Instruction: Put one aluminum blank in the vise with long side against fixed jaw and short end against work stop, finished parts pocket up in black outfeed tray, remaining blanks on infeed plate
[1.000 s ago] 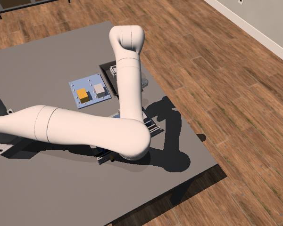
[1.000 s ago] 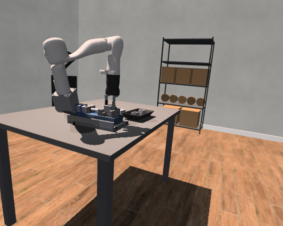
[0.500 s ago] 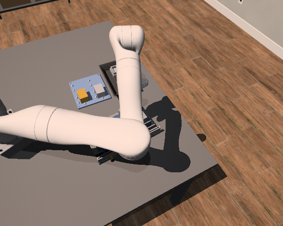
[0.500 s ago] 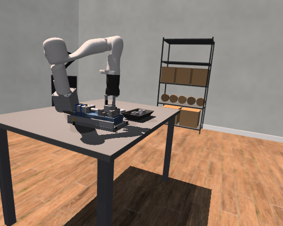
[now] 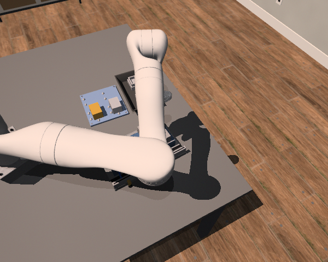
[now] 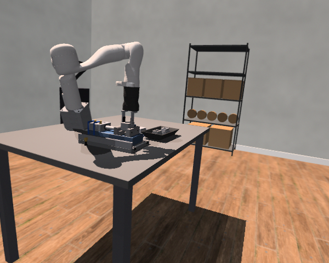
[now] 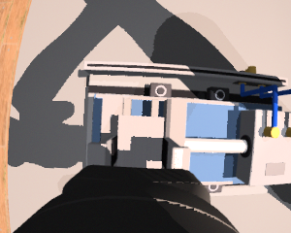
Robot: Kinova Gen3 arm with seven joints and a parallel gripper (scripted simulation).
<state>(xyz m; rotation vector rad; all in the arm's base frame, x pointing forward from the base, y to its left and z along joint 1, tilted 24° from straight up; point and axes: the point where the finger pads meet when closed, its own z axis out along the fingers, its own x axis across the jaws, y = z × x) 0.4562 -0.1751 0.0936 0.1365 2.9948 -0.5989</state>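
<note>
Right now the fixed jaw is 5 cm below my hand and 3 cm ahead of it. The rest, counted from my hand: yellow brass blank: 28 cm to the left, 11 cm behind, 10 cm below; vise: 9 cm below, 7 cm behind, 1 cm to the left; infeed plate: 31 cm to the left, 12 cm below, 6 cm behind.
</note>
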